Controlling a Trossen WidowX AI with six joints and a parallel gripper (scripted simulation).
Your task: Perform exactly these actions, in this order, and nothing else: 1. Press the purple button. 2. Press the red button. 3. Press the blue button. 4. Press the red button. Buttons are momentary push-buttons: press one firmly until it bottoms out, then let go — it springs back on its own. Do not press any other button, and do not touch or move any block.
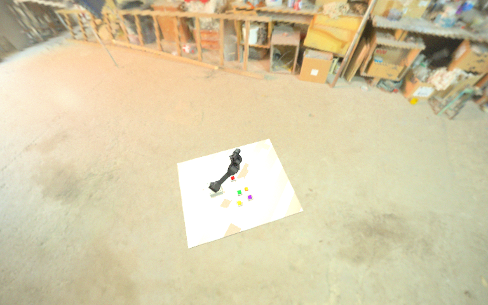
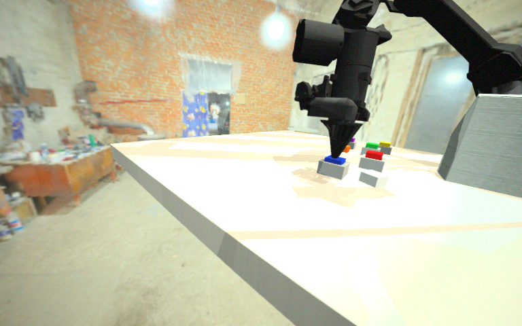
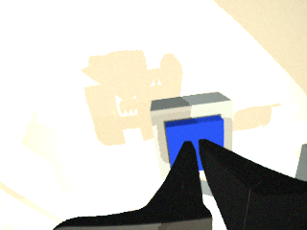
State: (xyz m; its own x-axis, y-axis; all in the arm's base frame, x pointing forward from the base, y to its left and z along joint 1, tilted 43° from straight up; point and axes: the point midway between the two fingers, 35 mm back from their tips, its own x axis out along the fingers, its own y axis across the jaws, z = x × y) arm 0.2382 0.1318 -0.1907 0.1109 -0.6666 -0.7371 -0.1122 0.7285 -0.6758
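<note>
Right now the blue button is 10 mm below my gripper tip. From my gripper tip the other things lie so: red button: 40 mm behind, 130 mm to the right; then small white block: 70 mm behind, 20 mm to the right, 20 mm below; then green button: 300 mm to the right.
</note>
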